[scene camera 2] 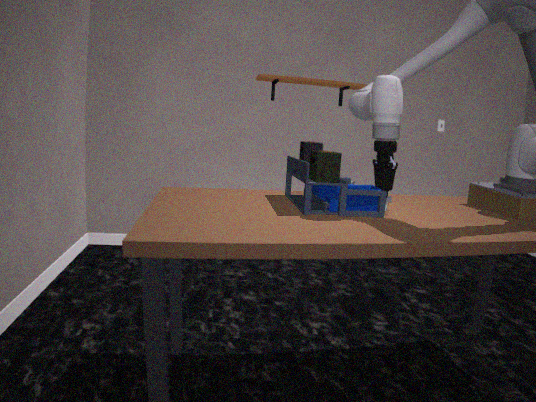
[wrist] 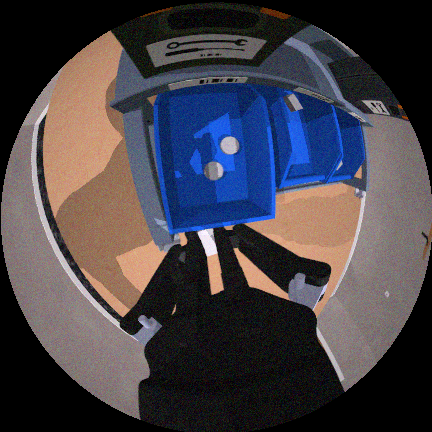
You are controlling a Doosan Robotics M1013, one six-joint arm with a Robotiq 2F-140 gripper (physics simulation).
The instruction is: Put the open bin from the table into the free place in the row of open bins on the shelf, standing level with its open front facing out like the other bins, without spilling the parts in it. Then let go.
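Places are measured from the arm's base along level axes (x ahead, y left, z up), in centimetres.
Where they show: arm's base, origin of its link: [scene camera 2: 522, 189].
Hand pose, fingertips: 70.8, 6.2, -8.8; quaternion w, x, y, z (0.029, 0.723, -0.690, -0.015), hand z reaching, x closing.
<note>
Each offset is from my fingertips to the top centre of the thing, as dx, dy, dz. "spot": to the spot under its first point. Level surfaces: height alone.
The blue open bin {spot: +8.1, +2.4, +3.4} [scene camera 2: 364, 201] [wrist: 187, 195] is in the left place of the row on the grey shelf {spot: +16.3, +4.5, +2.6} [scene camera 2: 343, 204] [wrist: 144, 185], beside two other blue bins {spot: +7.8, -19.5, -0.3} [wrist: 306, 145] {spot: +7.1, -30.4, +4.2} [wrist: 353, 150]. It looks level. Two round pale parts {spot: +9.2, -5.4, +1.2} [wrist: 229, 145] {spot: +6.4, -2.6, +1.3} [wrist: 213, 171] lie inside it. In the wrist view its near edge reaches closer to the gripper than its neighbours' edges. My gripper [scene camera 2: 386, 196] [wrist: 205, 218] is shut and empty, pointing down, with its fingertips right at the bin's near wall. Whether they touch it is hidden.
A green crate {+20.8, -3.6, +18.7} [scene camera 2: 328, 167] [wrist: 207, 50] and a dark crate {+18.8, -26.6, +21.2} [scene camera 2: 310, 150] [wrist: 357, 80] stand on top of the shelf. The shelf stands on the wooden table {dz -1.2} [scene camera 2: 215, 215]. The robot's base block [scene camera 2: 492, 200] is at the right. A wooden wall shelf [scene camera 2: 310, 80] hangs behind.
</note>
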